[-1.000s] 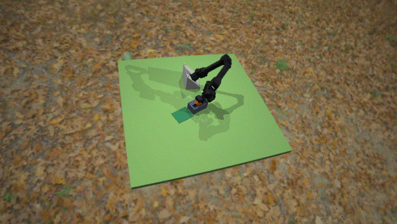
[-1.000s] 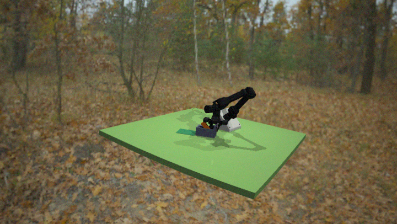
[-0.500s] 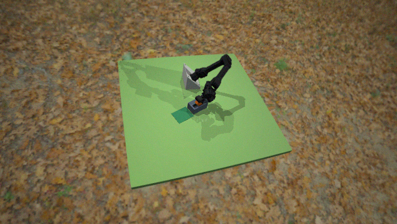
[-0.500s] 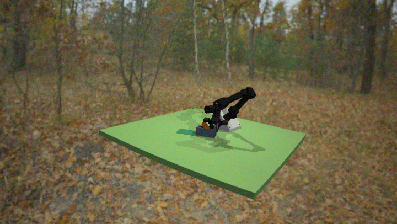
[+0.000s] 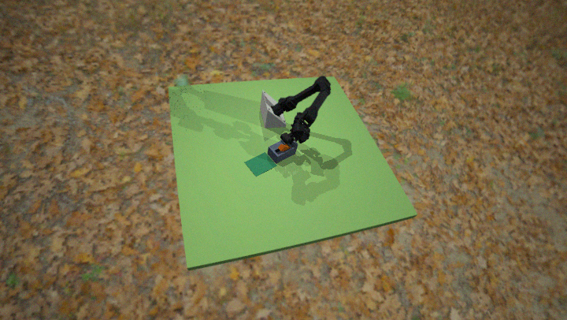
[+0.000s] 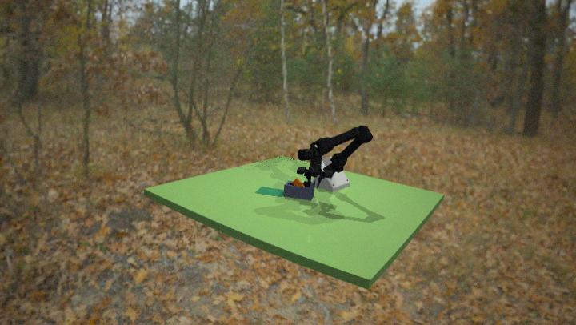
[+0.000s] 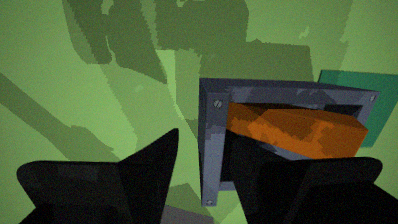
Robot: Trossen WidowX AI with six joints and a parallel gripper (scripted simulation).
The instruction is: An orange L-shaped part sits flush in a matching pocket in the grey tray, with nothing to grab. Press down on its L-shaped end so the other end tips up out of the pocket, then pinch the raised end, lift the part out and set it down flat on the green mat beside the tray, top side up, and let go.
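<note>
The orange L-shaped part is 1 cm ahead of my gripper tip, 5 cm to the right of it and 2 cm below it. Also, from my gripper tip: small dark green mat (6 cm ahead, 22 cm to the right, 7 cm below).
</note>
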